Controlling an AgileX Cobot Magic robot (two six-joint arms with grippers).
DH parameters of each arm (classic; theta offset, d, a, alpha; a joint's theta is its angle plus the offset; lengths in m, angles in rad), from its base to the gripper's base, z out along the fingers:
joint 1: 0 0.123 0 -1.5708
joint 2: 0.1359 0 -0.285 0
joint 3: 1.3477 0 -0.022 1.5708
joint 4: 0 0.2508 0 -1.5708
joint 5: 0 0 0.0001 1.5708
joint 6: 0 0.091 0 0
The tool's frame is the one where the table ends.
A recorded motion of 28 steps. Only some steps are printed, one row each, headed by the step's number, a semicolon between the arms.
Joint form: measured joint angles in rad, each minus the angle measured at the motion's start. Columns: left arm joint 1, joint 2, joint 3, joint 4, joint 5, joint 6; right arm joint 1, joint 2, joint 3, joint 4, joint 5, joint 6.
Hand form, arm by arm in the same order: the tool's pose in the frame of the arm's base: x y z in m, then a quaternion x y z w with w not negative. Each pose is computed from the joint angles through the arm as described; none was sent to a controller.
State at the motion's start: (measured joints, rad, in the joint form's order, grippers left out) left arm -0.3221 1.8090 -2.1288 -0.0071 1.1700 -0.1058; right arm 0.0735 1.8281 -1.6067 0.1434 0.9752 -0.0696
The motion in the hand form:
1: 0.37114 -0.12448 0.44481 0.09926 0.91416 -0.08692 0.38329; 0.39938 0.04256 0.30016 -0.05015 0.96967 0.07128 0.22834
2: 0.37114 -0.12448 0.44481 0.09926 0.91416 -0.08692 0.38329; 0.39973 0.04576 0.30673 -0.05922 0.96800 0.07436 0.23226
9: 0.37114 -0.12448 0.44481 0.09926 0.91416 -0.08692 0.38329; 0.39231 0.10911 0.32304 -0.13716 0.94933 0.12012 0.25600
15: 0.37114 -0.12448 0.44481 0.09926 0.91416 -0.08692 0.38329; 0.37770 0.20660 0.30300 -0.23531 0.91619 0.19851 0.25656
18: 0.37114 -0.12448 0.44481 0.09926 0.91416 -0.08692 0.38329; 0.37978 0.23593 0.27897 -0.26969 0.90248 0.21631 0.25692
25: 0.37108 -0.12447 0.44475 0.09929 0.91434 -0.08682 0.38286; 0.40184 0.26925 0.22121 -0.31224 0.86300 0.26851 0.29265
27: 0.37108 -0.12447 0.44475 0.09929 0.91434 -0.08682 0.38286; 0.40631 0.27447 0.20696 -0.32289 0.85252 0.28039 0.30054
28: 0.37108 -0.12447 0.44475 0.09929 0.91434 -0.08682 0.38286; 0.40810 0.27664 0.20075 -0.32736 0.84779 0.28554 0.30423
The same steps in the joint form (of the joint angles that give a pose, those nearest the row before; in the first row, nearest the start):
1: 0.0000 0.0000 0.0000 0.0000 0.0000 0.0000; 0.0039 0.0000 -0.0250 0.0081 0.0244 -0.0084
2: 0.0000 0.0000 0.0000 0.0000 0.0000 0.0000; 0.0101 0.0000 -0.0495 0.0149 0.0411 -0.0202
9: 0.0000 0.0000 0.0000 0.0000 0.0000 0.0000; 0.1558 0.0000 -0.0995 0.0809 0.0277 -0.0573
15: 0.0000 0.0000 0.0000 0.0000 0.0000 0.0000; 0.3684 0.0736 -0.1100 0.2181 -0.0760 -0.1340
18: 0.0000 0.0000 0.0000 0.0000 0.0000 0.0000; 0.4210 0.1391 -0.1100 0.2767 -0.1455 -0.2104
25: 0.0000 0.0000 0.0000 0.0000 0.0010 0.0000; 0.4422 0.2992 -0.1100 0.5730 -0.3284 -0.5590
27: 0.0000 0.0000 0.0000 0.0000 0.0010 0.0000; 0.4422 0.3371 -0.1100 0.6676 -0.3550 -0.6730
28: 0.0000 0.0000 0.0000 0.0000 0.0010 0.0000; 0.4422 0.3536 -0.1100 0.7115 -0.3651 -0.7255

